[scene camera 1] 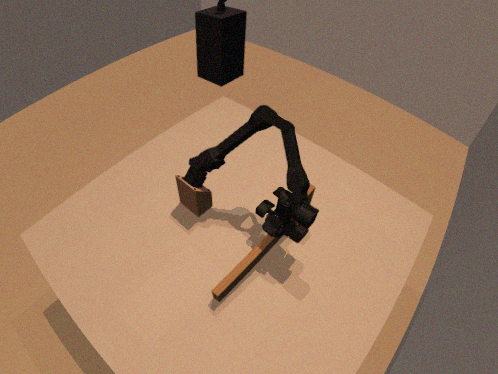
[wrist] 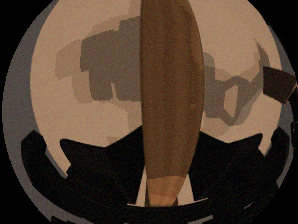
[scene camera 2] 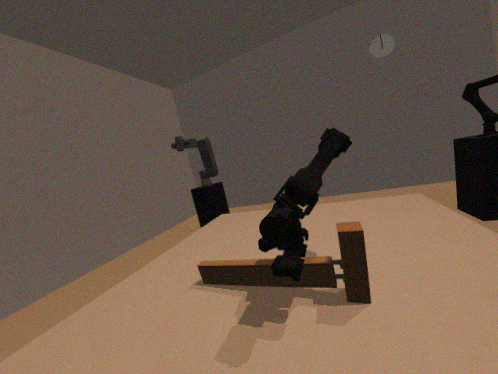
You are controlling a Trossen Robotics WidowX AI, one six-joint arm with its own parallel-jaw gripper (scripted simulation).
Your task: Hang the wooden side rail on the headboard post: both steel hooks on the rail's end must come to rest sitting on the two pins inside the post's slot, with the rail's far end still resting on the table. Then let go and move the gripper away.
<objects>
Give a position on a wooden side rail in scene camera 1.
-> At 267, 243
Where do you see a wooden side rail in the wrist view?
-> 172, 75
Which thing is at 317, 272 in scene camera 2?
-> A wooden side rail.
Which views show my gripper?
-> Scene camera 1, the wrist view and scene camera 2: all of them.
</objects>
